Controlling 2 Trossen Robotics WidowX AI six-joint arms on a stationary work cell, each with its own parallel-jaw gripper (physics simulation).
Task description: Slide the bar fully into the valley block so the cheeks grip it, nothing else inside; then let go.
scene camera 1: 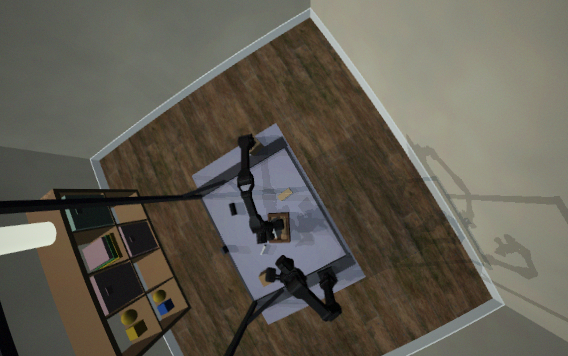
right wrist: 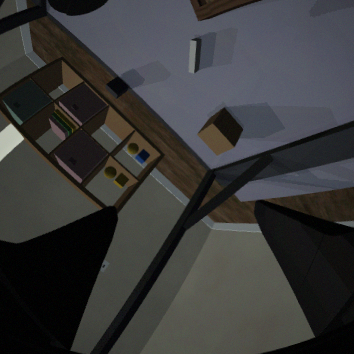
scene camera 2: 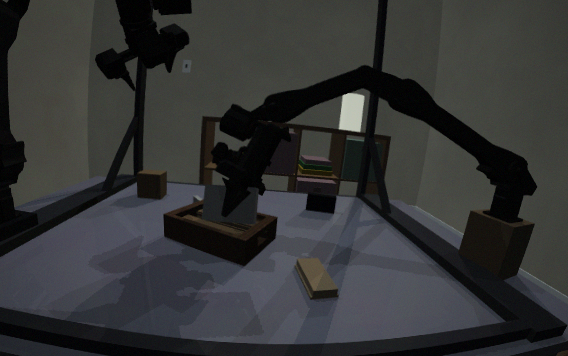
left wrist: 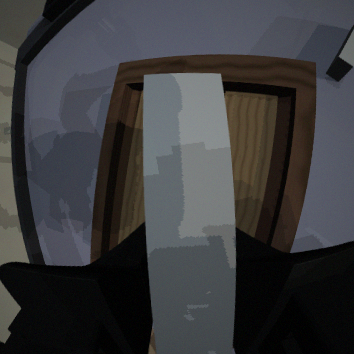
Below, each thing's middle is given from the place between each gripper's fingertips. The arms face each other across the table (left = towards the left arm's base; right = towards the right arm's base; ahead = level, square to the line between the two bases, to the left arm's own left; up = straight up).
Right now the grey block (left wrist: 189,214) is 25 cm below my right hand, 21 cm to the left of it and 7 cm ahead of it. Round my right hand: tan bar (scene camera 2: 318,284) (37 cm to the left, 32 cm below, 22 cm ahead).
My left gripper is now 20 mm below the grey block, 10 mm to the right of it and 10 mm past it. The rest, counted from my left hand: tan bar: 170 mm to the left, 140 mm ahead, 40 mm below.
